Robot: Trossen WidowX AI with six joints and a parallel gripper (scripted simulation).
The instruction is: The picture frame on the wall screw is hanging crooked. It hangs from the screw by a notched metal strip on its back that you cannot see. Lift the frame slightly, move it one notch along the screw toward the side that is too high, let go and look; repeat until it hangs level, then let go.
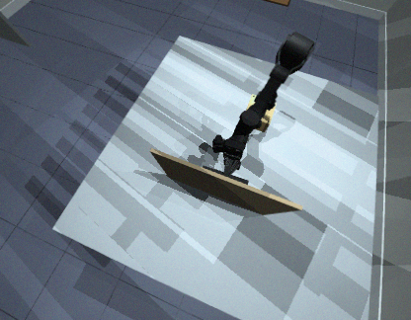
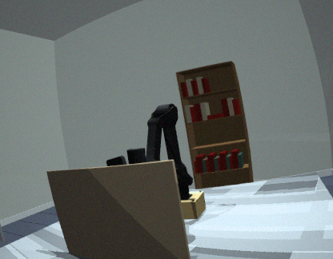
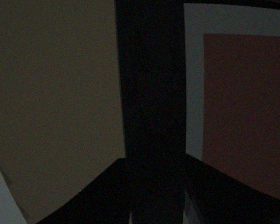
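My gripper tip is now 5 cm above the picture frame. From my gripper tip the other things lie so: tan wall panel (7 cm below, 2 cm ahead, 1 cm to the right).
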